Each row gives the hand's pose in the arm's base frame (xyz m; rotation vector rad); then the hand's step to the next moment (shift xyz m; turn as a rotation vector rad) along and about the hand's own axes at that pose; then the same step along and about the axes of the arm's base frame.
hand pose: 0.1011 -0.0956 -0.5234 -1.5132 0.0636 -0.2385
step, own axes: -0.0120 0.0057 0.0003 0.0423 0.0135 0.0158
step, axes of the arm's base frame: -0.0110 0.0029 -0.0069 0.0458 0.0078 -0.0079
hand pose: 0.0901 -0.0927 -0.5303 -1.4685 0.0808 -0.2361
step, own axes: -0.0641 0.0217 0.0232 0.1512 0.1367 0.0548
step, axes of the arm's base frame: -0.0555 0.0377 -0.0248 0.1730 0.0336 -0.1162
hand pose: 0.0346 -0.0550 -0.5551 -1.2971 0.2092 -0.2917
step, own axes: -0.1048 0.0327 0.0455 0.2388 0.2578 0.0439
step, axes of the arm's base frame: -0.0816 0.0838 -0.0209 0.2638 0.0242 -0.2350
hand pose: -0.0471 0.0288 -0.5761 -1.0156 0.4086 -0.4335
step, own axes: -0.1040 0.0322 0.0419 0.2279 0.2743 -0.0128
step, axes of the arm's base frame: -0.0609 0.0994 0.0043 0.2280 -0.0032 -0.2745
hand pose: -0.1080 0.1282 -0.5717 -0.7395 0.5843 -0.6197
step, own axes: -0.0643 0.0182 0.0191 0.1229 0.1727 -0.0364
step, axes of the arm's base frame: -0.0250 0.0632 0.0146 0.1105 0.0000 -0.1845
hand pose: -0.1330 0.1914 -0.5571 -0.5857 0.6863 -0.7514
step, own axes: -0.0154 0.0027 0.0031 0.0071 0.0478 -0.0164
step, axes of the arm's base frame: -0.0049 0.0142 0.0054 0.0114 0.0192 -0.0459
